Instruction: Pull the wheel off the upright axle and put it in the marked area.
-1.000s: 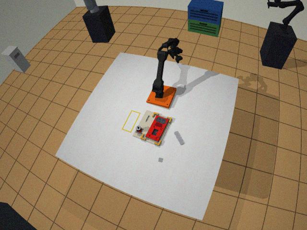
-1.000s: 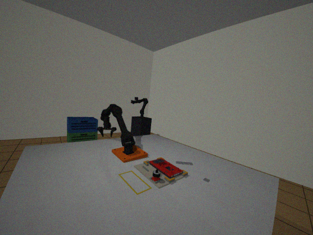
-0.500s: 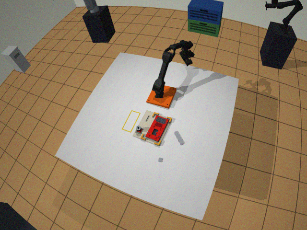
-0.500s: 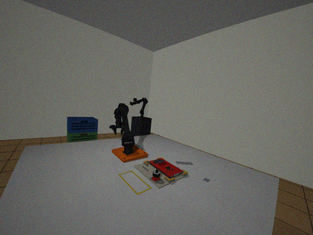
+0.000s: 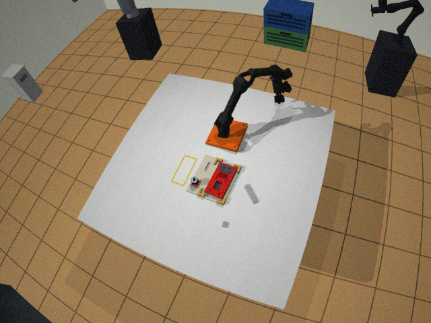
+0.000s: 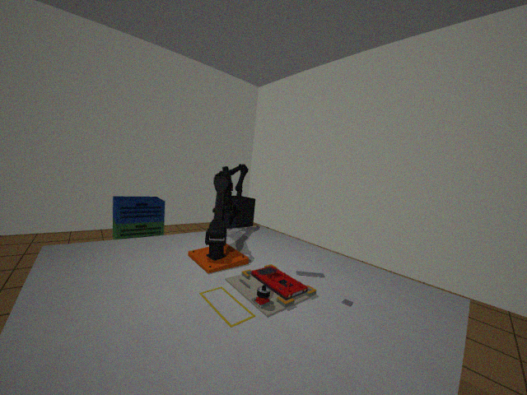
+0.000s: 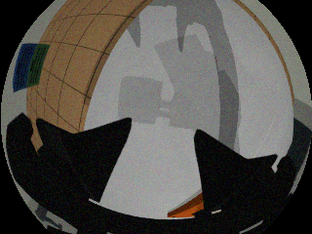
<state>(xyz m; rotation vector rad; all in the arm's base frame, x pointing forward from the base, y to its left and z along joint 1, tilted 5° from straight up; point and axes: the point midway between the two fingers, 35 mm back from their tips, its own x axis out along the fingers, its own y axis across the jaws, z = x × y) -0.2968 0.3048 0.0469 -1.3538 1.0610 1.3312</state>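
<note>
My gripper tip is now 640 mm short of the upright axle, 390 mm to the left of it and 30 mm above it. The rest, counted from my gripper tip: grey bar (650 mm ahead, 70 mm to the right, 60 mm below).
</note>
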